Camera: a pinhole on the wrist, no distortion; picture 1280 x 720 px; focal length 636.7 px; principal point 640.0 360.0 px. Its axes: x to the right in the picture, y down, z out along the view. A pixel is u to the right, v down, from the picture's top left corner.
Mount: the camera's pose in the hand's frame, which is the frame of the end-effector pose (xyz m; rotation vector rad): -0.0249 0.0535 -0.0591 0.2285 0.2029 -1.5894
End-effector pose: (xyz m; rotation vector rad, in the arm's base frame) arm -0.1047 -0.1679 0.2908 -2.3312 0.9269 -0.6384
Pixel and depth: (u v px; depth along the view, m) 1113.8 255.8 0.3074
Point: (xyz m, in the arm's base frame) 0.0588 0.1018 0.3004
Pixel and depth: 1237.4 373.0 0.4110
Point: 0.2121 0.1927 0.3843
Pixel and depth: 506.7 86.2 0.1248
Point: -0.1383 -0.1173 0.1934
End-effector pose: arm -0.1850 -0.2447 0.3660 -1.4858 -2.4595 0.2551
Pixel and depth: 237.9 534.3 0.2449
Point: -0.1577 -0.1498 0.1251
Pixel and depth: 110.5 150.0 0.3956
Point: -0.0165 -0.2650 -0.1177
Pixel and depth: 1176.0 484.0 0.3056
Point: -0.4798 -0.3574 0.2883
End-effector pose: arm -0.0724 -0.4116 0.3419 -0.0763 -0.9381 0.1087
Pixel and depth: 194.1 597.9 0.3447
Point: -0.2974 -0.2052 0.6034
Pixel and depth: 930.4 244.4 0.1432
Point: -0.1512 -0.4643 0.3386
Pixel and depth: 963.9 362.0 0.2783
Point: -0.2203 -0.5694 0.4335
